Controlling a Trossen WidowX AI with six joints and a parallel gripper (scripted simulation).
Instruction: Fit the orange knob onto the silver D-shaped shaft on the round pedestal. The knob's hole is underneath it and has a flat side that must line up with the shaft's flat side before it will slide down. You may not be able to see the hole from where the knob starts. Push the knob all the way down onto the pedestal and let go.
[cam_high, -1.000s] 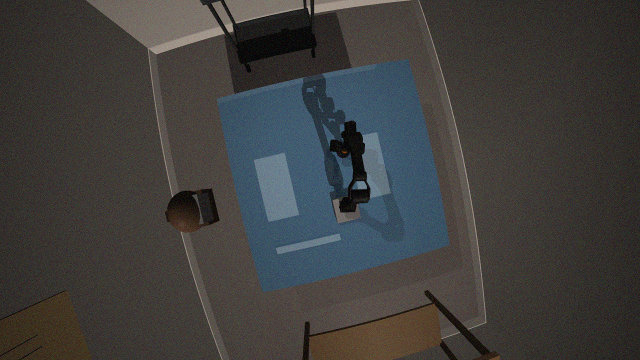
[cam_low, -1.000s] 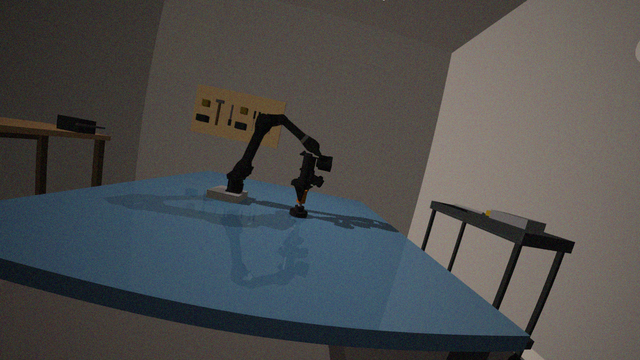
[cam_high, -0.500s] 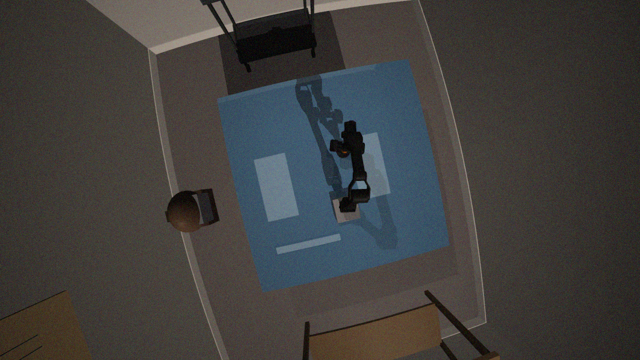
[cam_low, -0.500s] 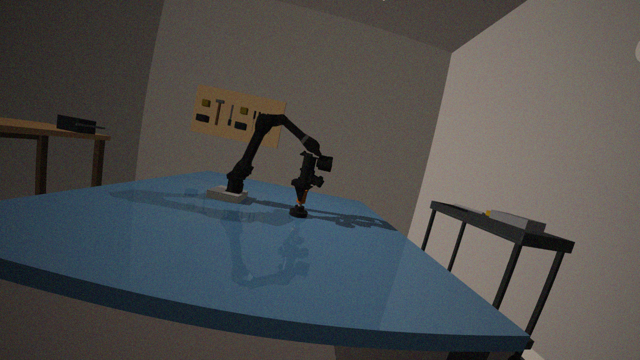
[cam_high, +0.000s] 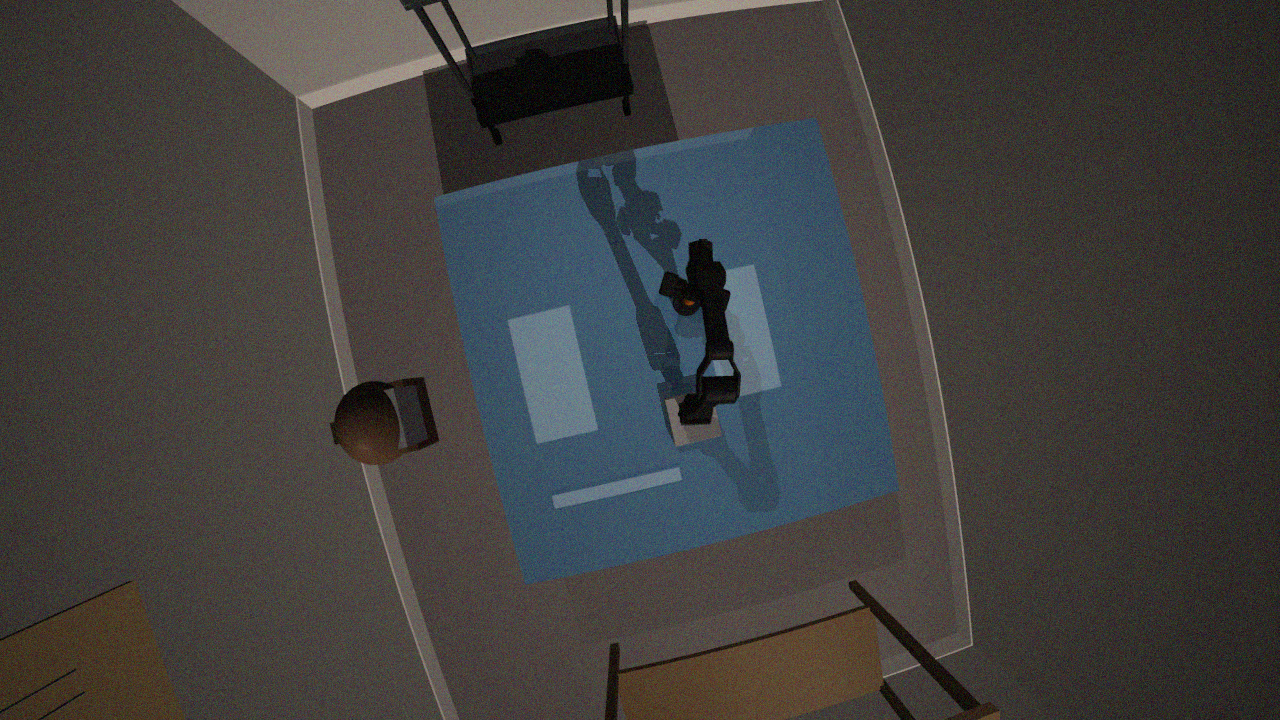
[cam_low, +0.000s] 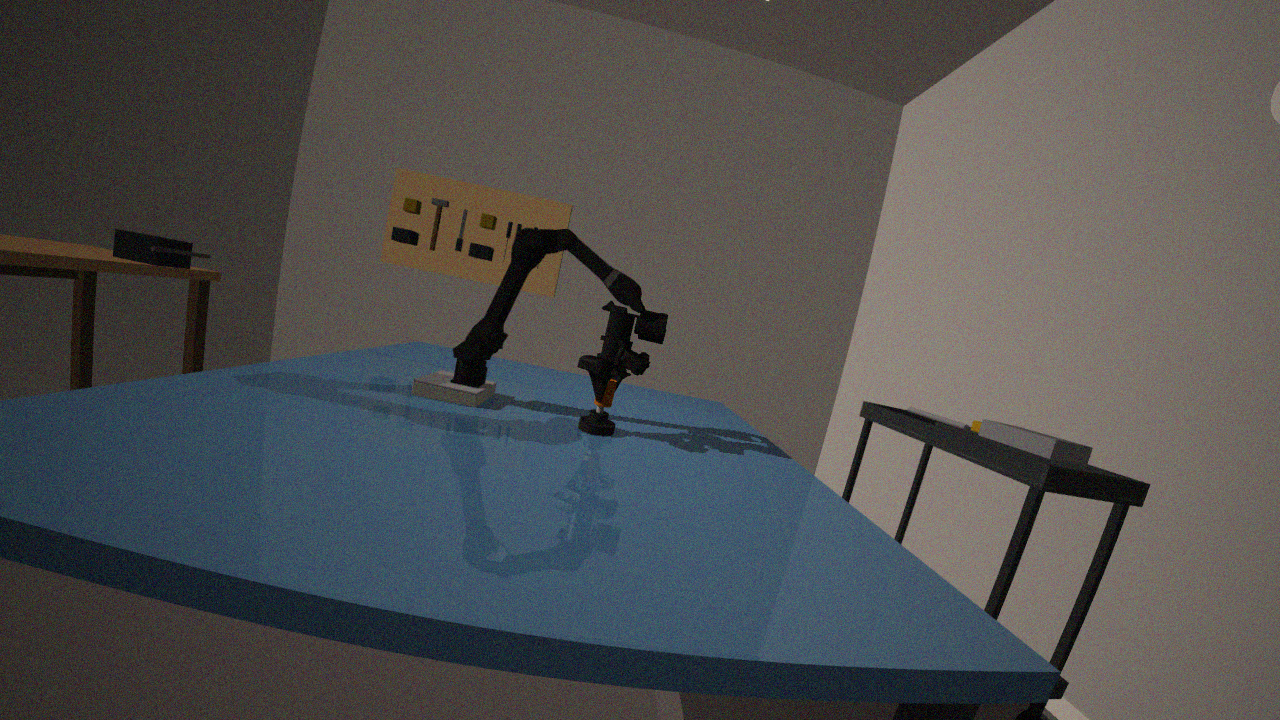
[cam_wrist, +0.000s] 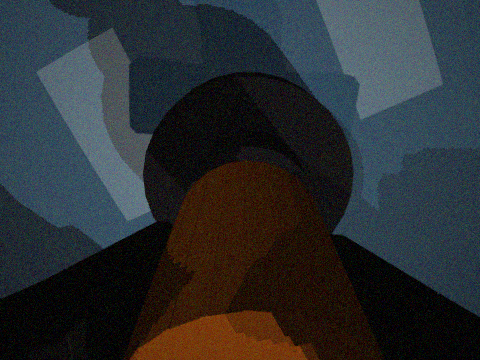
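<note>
The orange knob is 3 cm above my gripper tip. From my gripper tip the other things lie so: round dark pedestal: 4 cm below.
</note>
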